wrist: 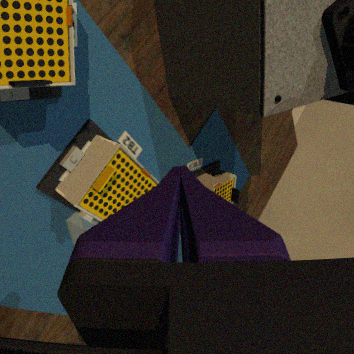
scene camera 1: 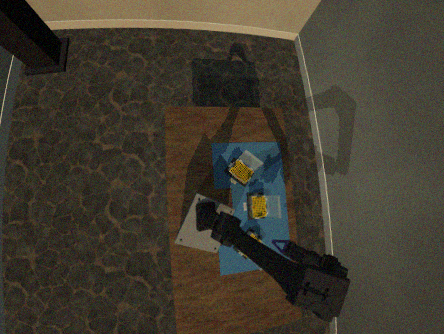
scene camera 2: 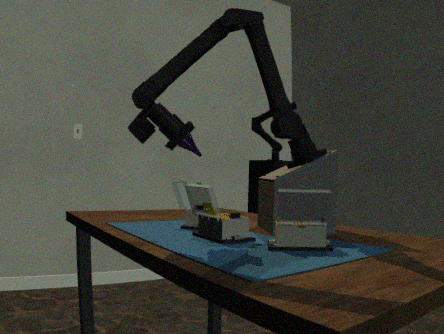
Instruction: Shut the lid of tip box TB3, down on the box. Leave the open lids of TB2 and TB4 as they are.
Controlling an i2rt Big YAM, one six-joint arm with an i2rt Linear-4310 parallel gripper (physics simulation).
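Places are measured from the arm's base along level axes (x back, y right, z up), in metres.
Pixels of known places: gripper, fingertip midpoint: [wrist: 179, 176] [scene camera 1: 272, 241] [scene camera 2: 201, 156]; arm's base, origin of the base link: [wrist: 353, 36] [scene camera 1: 205, 215] [scene camera 2: 307, 160].
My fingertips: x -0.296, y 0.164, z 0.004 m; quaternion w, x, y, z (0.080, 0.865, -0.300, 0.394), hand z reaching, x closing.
Observation:
For each thing: its top centre in the pictures, then the offset to it from my fingertips. "spot": a spot on its surface instead. Level surfaces: height alone.
- middle box, middle of its top: [wrist: 135, 201] [scene camera 2: 223, 211] [scene camera 1: 260, 206] dz -0.151, dx -0.020, dy -0.144 m
- TB2 label, surface spot: [wrist: 130, 144] spot: dz -0.224, dx +0.048, dy -0.148 m
- third box, middle of its top: [wrist: 29, 8] [scene camera 2: 203, 203] [scene camera 1: 251, 247] dz -0.151, dx +0.058, dy +0.068 m
- blue mat, its level: dz -0.226 m
- wooden table, its level: dz -0.229 m
Three tip boxes with yellow racks stand on the blue mat. The middle box [scene camera 1: 258, 206] [scene camera 2: 235, 228] [wrist: 120, 185] bears a TB2 label [wrist: 130, 144]; its clear lid [scene camera 1: 273, 206] [scene camera 2: 202, 196] is open. The box nearest the room corner in scene camera 1 [scene camera 1: 241, 171] [scene camera 2: 300, 236] [wrist: 226, 189] has its lid [scene camera 1: 251, 160] upright. The third box [scene camera 1: 255, 235] [scene camera 2: 191, 218] [wrist: 32, 40] is partly under the arm in scene camera 1; its lid [scene camera 2: 178, 192] leans open. I cannot read which is TB3 or TB4. My gripper [scene camera 1: 275, 242] [scene camera 2: 200, 155] [wrist: 179, 176] is shut and empty, well above the boxes.
The blue mat [scene camera 1: 237, 267] [scene camera 2: 145, 231] lies on the wooden table [scene camera 1: 195, 300] [scene camera 2: 380, 290]. The wedge-shaped arm mount [scene camera 1: 192, 235] [scene camera 2: 267, 202] [wrist: 310, 200] stands beside the boxes. The arm crosses over part of the mat in scene camera 1. Dark shadows fall across the mat.

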